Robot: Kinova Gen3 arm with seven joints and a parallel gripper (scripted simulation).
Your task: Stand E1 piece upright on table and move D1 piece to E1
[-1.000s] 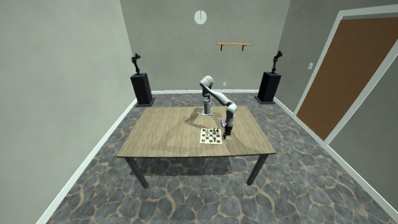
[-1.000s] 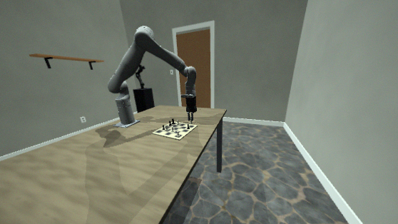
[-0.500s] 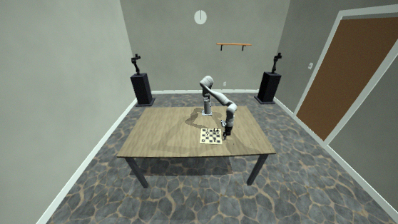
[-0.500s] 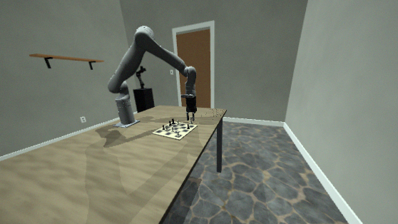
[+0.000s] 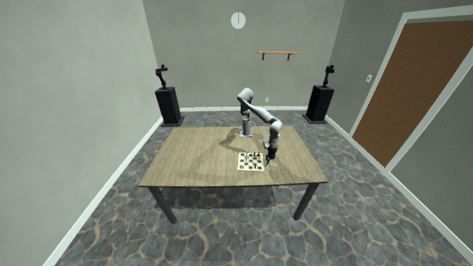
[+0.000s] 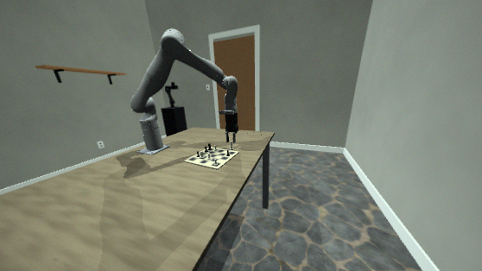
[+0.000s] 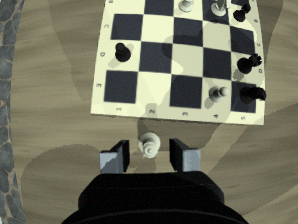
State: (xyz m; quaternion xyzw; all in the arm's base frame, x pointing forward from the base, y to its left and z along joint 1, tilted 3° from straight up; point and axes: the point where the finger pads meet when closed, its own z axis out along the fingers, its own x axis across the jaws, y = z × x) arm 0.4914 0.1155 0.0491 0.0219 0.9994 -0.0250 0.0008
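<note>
Now: hand 4 cm above the white piece. The rest, counted from my hand: chessboard 13 cm to the right, 6 cm below, 6 cm behind.
</note>
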